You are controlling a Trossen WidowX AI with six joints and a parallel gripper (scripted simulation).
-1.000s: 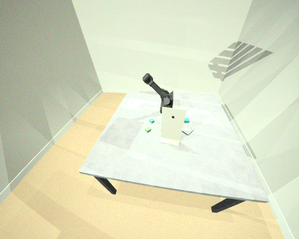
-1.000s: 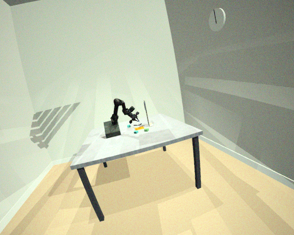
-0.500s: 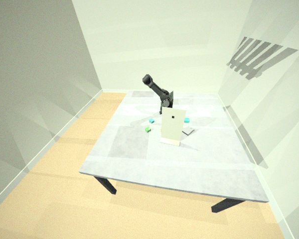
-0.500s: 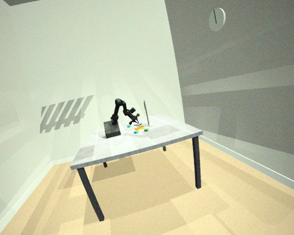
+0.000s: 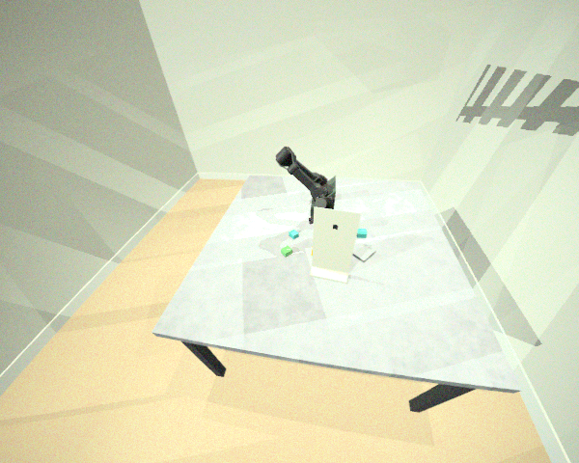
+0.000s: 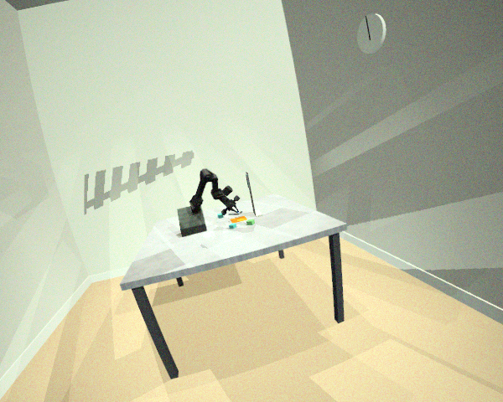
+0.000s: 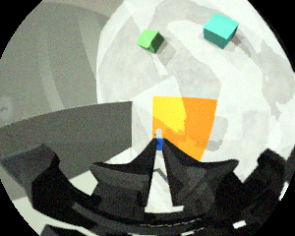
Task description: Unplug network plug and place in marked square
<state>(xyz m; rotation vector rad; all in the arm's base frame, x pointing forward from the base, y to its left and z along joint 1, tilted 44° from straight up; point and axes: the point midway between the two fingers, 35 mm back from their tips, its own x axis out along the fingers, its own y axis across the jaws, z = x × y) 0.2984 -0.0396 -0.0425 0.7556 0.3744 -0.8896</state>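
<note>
Now: gripper tip 1 cm past the orange marked square and 6 cm above it. The rest, counted from my gripper tip: teal cube 8 cm behind, 17 cm to the right, 5 cm below; upright panel 14 cm ahead, 3 cm to the left, 11 cm above; blue plug right at my gripper tip.
</note>
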